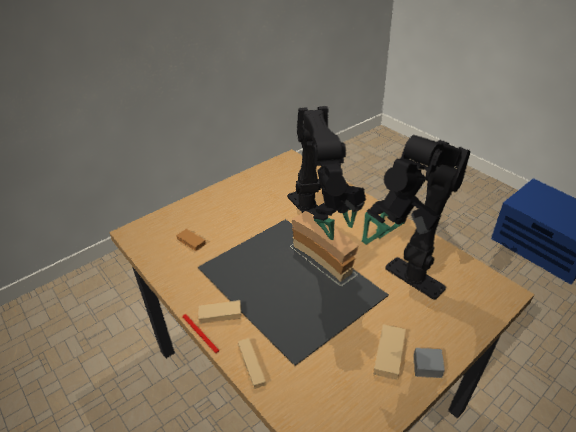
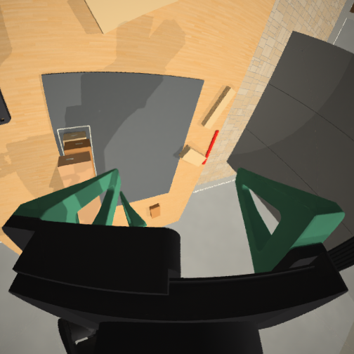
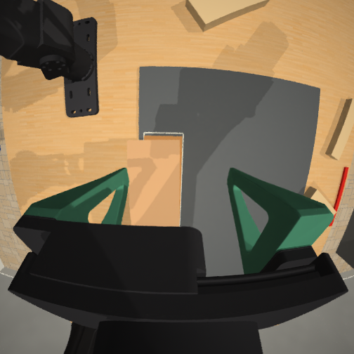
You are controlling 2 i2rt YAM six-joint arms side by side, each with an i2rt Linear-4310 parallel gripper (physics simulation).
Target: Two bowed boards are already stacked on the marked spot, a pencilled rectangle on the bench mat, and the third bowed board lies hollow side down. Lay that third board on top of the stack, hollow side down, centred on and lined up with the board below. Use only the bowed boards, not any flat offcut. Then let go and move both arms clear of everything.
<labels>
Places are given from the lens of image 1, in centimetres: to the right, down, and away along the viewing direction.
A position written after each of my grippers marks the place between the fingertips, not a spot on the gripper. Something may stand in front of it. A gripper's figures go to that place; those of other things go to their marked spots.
my left gripper [image 1: 371,239]: 21, 6, 116
grey block [image 1: 428,362]: 37, 39, 120
</labels>
